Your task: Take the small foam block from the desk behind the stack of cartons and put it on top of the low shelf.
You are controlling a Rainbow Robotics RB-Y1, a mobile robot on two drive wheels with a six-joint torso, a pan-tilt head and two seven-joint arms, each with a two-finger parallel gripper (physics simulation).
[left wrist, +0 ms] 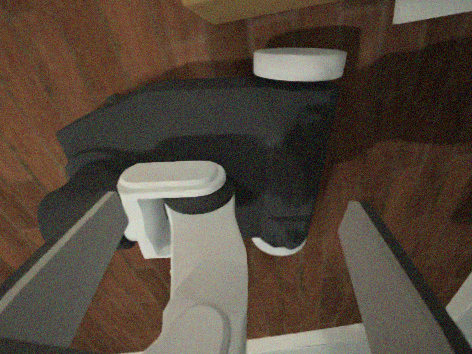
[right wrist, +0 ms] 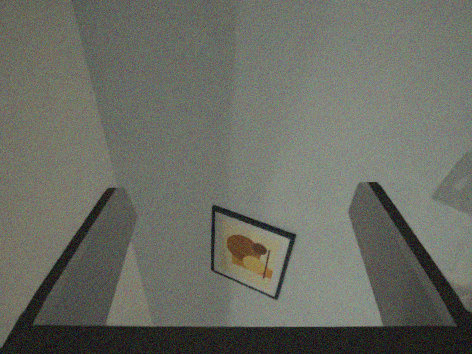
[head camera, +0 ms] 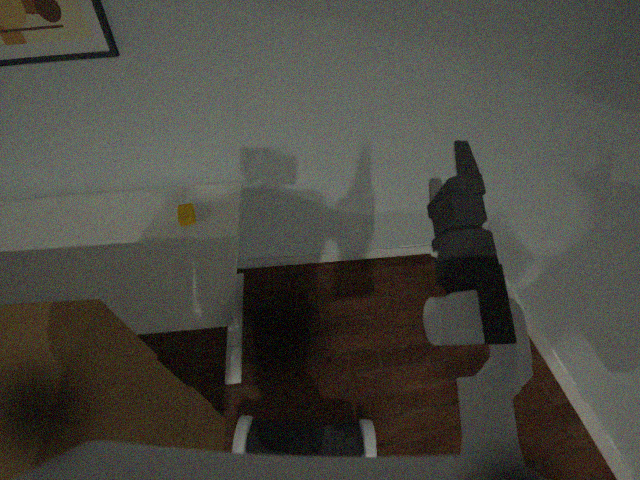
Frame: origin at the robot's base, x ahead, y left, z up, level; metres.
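Seen in the pictures: left gripper, fingertip midpoint: (left wrist: 229,211); right gripper, fingertip midpoint: (right wrist: 240,199) (head camera: 446,162); robot's base at its link origin: (head camera: 305,446).
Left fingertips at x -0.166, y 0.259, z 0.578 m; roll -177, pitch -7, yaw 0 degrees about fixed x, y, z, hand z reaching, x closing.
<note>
Offsets run from my left fingertips to a thing's top centre. "*": to the spot under its first point. Level surfaces: height alone.
The small yellow foam block @(dx +0.883, dy +0.285, dz +0.187 m) (head camera: 186,214) lies on the white desk @(dz +0.142 m) (head camera: 118,289), near its back edge and right end in the head view. Brown cartons (head camera: 77,346) stand before the desk at the lower left; a tan piece @(* dx +0.036, dy +0.086, dz -0.178 m) (left wrist: 260,9) shows at the top of the left wrist view. My right gripper (head camera: 448,161) (right wrist: 240,199) is open and empty, raised well to the right of the desk. My left gripper (left wrist: 229,211) is open and empty above my base; it does not show in the head view. I cannot make out the low shelf in these views.
My dark base (head camera: 310,436) (left wrist: 210,115) with white wheels stands on the brown wood floor @(dz -0.578 m) (head camera: 382,330) (left wrist: 35,100). A white desk leg (head camera: 234,351) stands at the desk's right end. A grey wall runs behind, with a framed picture (head camera: 111,53) (right wrist: 213,240). Another wall is at the right.
</note>
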